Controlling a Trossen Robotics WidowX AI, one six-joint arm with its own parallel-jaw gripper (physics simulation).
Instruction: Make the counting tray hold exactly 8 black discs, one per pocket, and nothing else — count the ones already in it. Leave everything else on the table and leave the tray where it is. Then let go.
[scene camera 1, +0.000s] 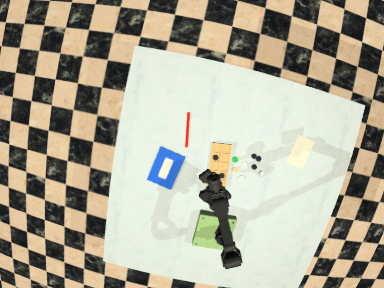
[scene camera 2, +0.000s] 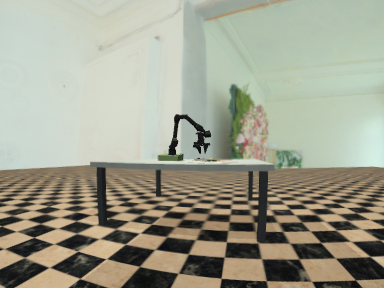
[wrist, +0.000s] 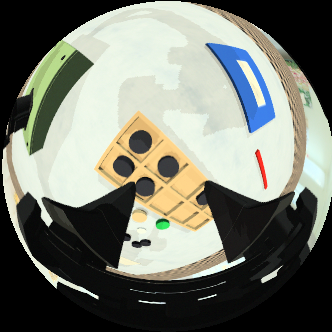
Observation:
My gripper (wrist: 170, 185) is open, with nothing in its grasp. Also in view: a tan counting tray (wrist: 173, 198).

